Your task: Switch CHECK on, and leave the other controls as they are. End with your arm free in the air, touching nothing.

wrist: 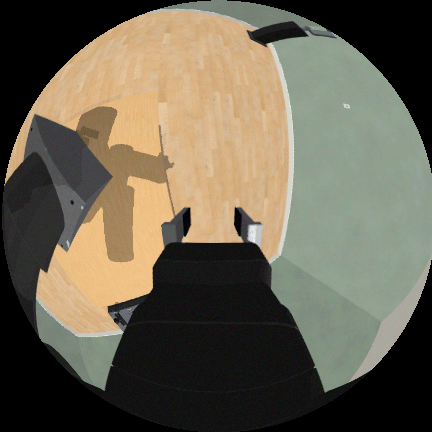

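Pixels of known places: gripper, fingertip midpoint: (211,215); arm's base at its link origin: (39,196).
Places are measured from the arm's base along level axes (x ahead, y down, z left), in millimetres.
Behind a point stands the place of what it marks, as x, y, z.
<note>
My gripper (211,215) @(103, -190, 369) is open, with a gap between its two fingers and nothing held. It is in the air above the wooden floor, apart from any control. A dark panel (117,316) @(775, 178, -184) with small parts on its face shows at the lower left, mostly hidden behind the gripper's body. The CHECK control cannot be made out in this view, and no label or switch position can be read.
A dark grey angular box (70,150) @(-71, 69, 111) stands at the left, partly behind a black arm part (32,205). A table top (142,210) @(255, 318, 287) carries the arm's shadow. A black curved object (280,32) is at the upper right, by the green wall (350,175).
</note>
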